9 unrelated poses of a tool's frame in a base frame.
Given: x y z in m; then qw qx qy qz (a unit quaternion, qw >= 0).
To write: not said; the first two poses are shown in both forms.
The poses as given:
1: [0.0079 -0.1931 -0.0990 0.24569 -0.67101 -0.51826 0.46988]
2: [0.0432 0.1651 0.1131 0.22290 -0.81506 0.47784 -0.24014]
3: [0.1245 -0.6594 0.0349 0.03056 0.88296 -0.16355 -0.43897]
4: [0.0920 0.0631 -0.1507 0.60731 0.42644 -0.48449 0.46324]
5: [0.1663 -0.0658 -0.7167 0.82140 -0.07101 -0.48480 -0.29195]
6: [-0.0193 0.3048 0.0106 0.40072 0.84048 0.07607 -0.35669]
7: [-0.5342 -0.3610 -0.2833 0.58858 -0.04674 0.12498 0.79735]
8: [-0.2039 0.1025 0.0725 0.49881 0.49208 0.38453 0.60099]
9: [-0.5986 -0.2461 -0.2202 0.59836 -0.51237 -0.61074 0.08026]
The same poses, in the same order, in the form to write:
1: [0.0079 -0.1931 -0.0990 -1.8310 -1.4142 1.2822]
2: [0.0432 0.1651 0.1131 -2.2508 1.3195 -0.6631]
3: [0.1245 -0.6594 0.0349 2.7212 -0.5040 -1.3529]
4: [0.0920 0.0631 -0.1507 0.9856 -1.1198 1.0707]
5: [0.1663 -0.0658 -0.7167 -0.1511 -1.0318 -0.6214]
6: [-0.0193 0.3048 0.0106 2.1255 0.1924 -0.9020]
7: [-0.5342 -0.3610 -0.2833 -0.1089 0.2911 1.8572]
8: [-0.2039 0.1025 0.0725 1.1907 0.9304 1.4542]
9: [-0.5986 -0.2461 -0.2202 -1.1886 -1.4168 0.1862]
